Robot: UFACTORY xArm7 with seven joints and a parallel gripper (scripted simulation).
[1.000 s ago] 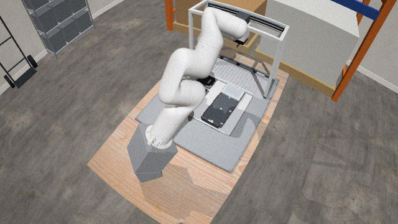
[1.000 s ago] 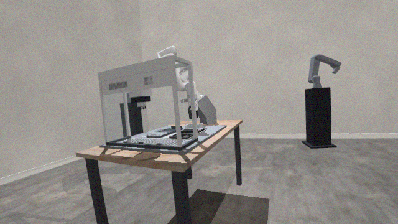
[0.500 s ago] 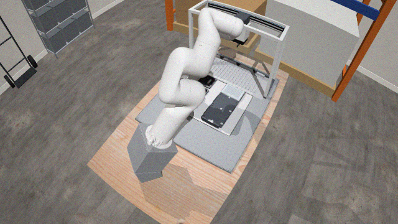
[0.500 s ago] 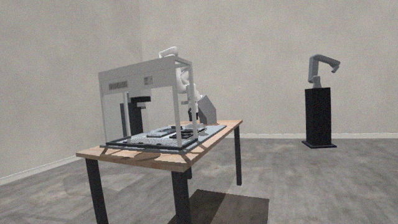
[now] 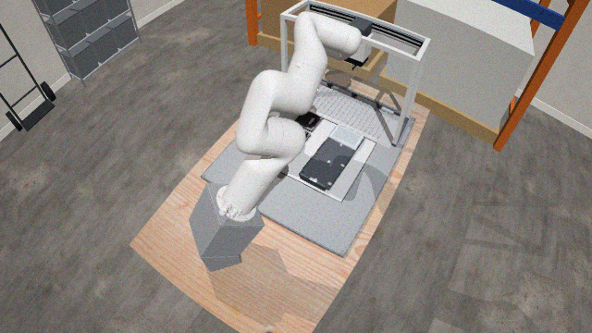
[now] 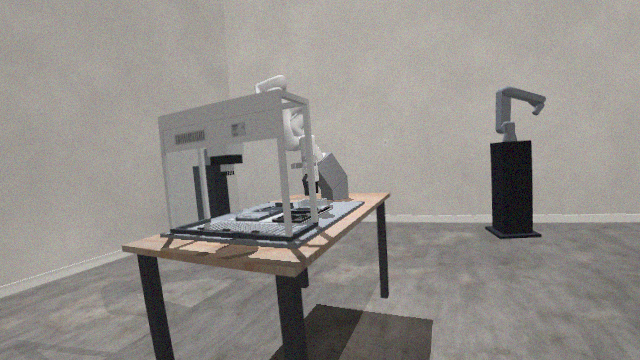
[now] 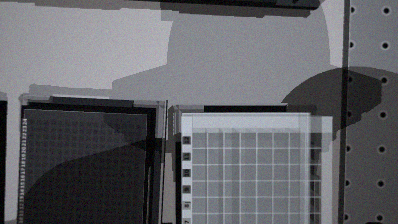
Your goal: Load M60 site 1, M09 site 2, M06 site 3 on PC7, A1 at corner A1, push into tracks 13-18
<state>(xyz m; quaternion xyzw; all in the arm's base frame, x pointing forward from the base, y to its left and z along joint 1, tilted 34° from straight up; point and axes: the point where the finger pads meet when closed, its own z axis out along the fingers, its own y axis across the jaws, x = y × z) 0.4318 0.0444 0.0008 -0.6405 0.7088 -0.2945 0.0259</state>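
Right now the 96-well plate M06 is 6 cm below my hand. The rest, counted from my hand: dark plate carrier PC7: 6 cm ahead, 23 cm to the right, 8 cm below; then white apron: 7 cm ahead, 15 cm to the right, 9 cm below; then deep-well block M09: 10 cm ahead, 3 cm to the right, 7 cm below.
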